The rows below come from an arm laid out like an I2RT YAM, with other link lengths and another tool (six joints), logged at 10 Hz.
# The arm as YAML. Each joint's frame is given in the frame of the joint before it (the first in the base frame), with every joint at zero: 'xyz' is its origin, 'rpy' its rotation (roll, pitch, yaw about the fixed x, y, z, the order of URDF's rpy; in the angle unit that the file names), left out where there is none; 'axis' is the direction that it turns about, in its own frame. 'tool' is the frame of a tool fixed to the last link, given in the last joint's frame.
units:
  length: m
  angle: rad
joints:
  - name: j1
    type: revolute
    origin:
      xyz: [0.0, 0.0, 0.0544]
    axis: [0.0, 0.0, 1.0]
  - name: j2
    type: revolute
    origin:
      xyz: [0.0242, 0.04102, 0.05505]
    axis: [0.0, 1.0, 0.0]
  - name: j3
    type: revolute
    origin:
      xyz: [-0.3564, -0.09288, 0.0]
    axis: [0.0, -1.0, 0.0]
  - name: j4
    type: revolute
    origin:
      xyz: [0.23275, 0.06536, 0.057]
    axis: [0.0, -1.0, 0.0]
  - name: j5
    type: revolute
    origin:
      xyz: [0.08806, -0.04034, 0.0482]
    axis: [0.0, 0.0, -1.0]
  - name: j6
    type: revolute
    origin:
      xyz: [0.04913, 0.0, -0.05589]
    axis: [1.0, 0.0, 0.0]
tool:
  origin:
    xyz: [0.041, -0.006, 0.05]
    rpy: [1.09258, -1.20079, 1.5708]
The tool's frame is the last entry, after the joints.
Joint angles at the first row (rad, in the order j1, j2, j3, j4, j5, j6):
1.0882, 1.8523, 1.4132, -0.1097, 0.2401, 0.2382
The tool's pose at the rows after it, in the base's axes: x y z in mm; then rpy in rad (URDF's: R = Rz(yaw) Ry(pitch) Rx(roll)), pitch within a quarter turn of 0, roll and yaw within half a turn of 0:
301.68 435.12 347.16 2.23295 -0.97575 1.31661
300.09 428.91 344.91 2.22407 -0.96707 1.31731
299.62 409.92 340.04 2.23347 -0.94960 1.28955
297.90 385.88 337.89 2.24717 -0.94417 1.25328
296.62 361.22 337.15 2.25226 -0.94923 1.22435
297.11 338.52 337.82 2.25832 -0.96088 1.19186
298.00 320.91 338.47 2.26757 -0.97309 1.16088
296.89 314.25 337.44 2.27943 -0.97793 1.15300
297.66 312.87 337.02 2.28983 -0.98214 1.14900
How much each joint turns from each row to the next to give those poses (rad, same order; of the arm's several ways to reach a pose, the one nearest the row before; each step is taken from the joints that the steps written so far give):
0.0000, 0.0022, -0.0012, 0.0004, -0.0019, 0.0008
-0.0020, -0.0145, -0.0263, 0.0053, 0.0077, -0.0034
-0.0160, -0.0389, -0.0610, 0.0031, 0.0026, 0.0034
-0.0198, -0.0534, -0.0725, 0.0099, 0.0008, 0.0088
-0.0240, -0.0549, -0.0729, 0.0214, -0.0015, 0.0038
-0.0275, -0.0481, -0.0587, 0.0202, -0.0031, 0.0049
-0.0240, -0.0358, -0.0424, 0.0160, -0.0045, 0.0062
-0.0092, -0.0160, -0.0225, 0.0099, -0.0134, 0.0003
-0.0057, -0.0020, -0.0049, 0.0061, -0.0122, 0.0000

